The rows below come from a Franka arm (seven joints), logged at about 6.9 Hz.
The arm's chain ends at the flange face. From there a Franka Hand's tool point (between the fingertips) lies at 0.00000 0.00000 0.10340 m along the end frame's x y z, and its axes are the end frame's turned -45 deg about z.
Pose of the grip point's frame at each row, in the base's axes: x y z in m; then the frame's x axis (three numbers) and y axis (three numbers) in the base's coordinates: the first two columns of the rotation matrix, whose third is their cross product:
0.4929 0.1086 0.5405 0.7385 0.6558 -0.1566 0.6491 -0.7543 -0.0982
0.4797 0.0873 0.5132 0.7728 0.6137 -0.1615 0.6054 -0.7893 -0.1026
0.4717 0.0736 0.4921 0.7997 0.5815 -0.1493 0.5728 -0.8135 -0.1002
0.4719 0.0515 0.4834 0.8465 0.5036 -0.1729 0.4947 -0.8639 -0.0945
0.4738 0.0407 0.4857 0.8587 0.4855 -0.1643 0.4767 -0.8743 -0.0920
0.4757 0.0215 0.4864 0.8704 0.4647 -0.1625 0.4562 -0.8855 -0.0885
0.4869 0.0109 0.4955 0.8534 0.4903 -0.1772 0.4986 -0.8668 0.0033
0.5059 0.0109 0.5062 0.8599 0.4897 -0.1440 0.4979 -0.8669 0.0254
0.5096 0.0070 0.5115 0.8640 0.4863 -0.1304 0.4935 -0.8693 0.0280
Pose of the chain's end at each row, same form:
0.5118 0.1116 0.6421 0.9812 -0.0697 -0.1802 -0.0632 -0.9971 0.0413
0.4994 0.0892 0.6147 0.9745 -0.1242 -0.1867 -0.1184 -0.9921 0.0416
0.4903 0.0742 0.5938 0.9705 -0.1640 -0.1764 -0.1604 -0.9864 0.0347
0.4923 0.0521 0.5848 0.9484 -0.2548 -0.1891 -0.2488 -0.9670 0.0554
0.4933 0.0406 0.5873 0.9443 -0.2749 -0.1812 -0.2701 -0.9615 0.0511
0.4948 0.0212 0.5880 0.9380 -0.2976 -0.1775 -0.2929 -0.9547 0.0523
0.5026 0.0203 0.5973 0.9560 -0.2662 -0.1230 -0.2509 -0.9596 0.1276
0.5175 0.0206 0.6085 0.9601 -0.2667 -0.0839 -0.2560 -0.9593 0.1198
0.5199 0.0162 0.6140 0.9599 -0.2708 -0.0724 -0.2620 -0.9586 0.1120

